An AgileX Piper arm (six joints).
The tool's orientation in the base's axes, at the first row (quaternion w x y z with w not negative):
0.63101 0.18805 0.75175 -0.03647
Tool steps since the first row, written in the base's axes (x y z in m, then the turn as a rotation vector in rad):
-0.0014 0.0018 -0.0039 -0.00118 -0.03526 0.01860
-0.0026 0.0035 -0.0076 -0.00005 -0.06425 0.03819
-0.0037 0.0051 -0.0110 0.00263 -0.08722 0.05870
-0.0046 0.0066 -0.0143 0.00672 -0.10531 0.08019
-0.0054 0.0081 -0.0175 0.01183 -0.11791 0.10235
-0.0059 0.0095 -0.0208 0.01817 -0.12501 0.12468
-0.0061 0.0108 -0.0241 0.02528 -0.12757 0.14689
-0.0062 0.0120 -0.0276 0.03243 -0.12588 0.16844
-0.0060 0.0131 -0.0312 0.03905 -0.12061 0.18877
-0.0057 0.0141 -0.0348 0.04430 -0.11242 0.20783
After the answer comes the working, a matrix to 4 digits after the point.
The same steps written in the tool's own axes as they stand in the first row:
0.0044 0.0005 -0.0011 -0.02609 -0.02967 0.00546
0.0085 0.0010 -0.0019 -0.05196 -0.05258 0.01105
0.0123 0.0015 -0.0027 -0.07749 -0.06924 0.01614
0.0159 0.0020 -0.0034 -0.10300 -0.08074 0.02093
0.0195 0.0025 -0.0039 -0.12799 -0.08669 0.02494
0.0231 0.0031 -0.0041 -0.15200 -0.08711 0.02845
0.0266 0.0036 -0.0040 -0.17493 -0.08309 0.03138
0.0302 0.0040 -0.0038 -0.19622 -0.07524 0.03324
0.0339 0.0045 -0.0032 -0.21542 -0.06447 0.03381
0.0376 0.0048 -0.0025 -0.23252 -0.05168 0.03249

The tool's axes in the first row as the columns of a matrix, in the base's axes (rounded; the answer above uses it unrounded):
-0.1329 0.3288 0.9350
0.2367 0.9266 -0.2922
-0.9624 0.1825 -0.2010

